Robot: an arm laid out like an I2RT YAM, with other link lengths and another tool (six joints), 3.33 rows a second.
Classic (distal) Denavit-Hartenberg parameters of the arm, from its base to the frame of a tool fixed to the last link. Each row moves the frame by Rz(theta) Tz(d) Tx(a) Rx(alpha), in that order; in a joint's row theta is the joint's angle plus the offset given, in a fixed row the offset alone. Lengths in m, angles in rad.
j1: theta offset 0  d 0.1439  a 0.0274  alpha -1.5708
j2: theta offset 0  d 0  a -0.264  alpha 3.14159
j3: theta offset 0.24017  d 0  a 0.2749  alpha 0
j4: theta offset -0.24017  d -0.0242  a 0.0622  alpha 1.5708
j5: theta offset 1.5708  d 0.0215  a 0  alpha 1.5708
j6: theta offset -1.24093  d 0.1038  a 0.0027  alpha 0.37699
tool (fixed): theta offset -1.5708  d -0.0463  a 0  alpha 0
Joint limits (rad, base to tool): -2.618..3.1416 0..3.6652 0..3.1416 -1.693..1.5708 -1.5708..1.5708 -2.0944..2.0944
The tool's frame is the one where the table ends.
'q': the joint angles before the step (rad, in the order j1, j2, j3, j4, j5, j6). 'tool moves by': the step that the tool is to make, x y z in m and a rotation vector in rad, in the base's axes. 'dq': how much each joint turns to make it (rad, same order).
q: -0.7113, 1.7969, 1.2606, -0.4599, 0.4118, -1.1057
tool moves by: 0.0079, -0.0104, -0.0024, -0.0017, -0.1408, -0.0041
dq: -0.0153, 0.0177, 0.0004, 0.1073, -0.0809, 0.0472
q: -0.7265, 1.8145, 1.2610, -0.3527, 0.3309, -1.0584
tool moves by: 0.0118, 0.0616, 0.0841, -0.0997, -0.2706, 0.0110
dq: 0.1487, -0.2232, 0.0010, -0.0048, 0.0347, 0.1667
